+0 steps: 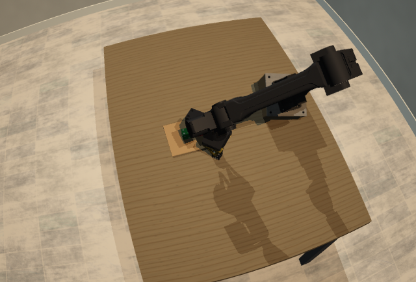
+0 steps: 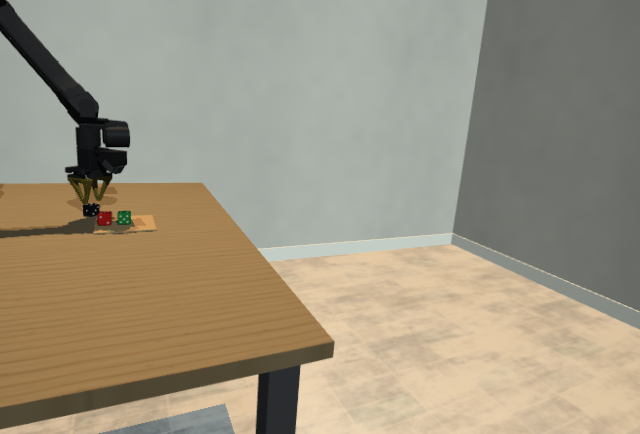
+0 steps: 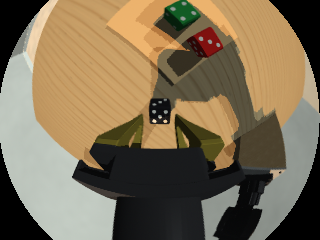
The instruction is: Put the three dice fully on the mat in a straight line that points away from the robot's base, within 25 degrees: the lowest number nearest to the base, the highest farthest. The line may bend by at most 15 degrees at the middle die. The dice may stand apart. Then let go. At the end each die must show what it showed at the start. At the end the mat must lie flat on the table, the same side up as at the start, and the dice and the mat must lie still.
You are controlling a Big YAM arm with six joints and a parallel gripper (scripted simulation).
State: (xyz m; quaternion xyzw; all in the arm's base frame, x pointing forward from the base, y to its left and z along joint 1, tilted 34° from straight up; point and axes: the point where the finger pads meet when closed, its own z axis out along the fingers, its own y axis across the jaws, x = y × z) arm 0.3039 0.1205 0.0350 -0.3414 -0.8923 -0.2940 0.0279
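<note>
The black die is 30 mm below my hand. Round my hand: tan mat 90 mm ahead, 100 mm to the right, 40 mm below; green die 90 mm ahead, 100 mm to the right, 30 mm below; red die 40 mm ahead, 110 mm to the right, 30 mm below.
</note>
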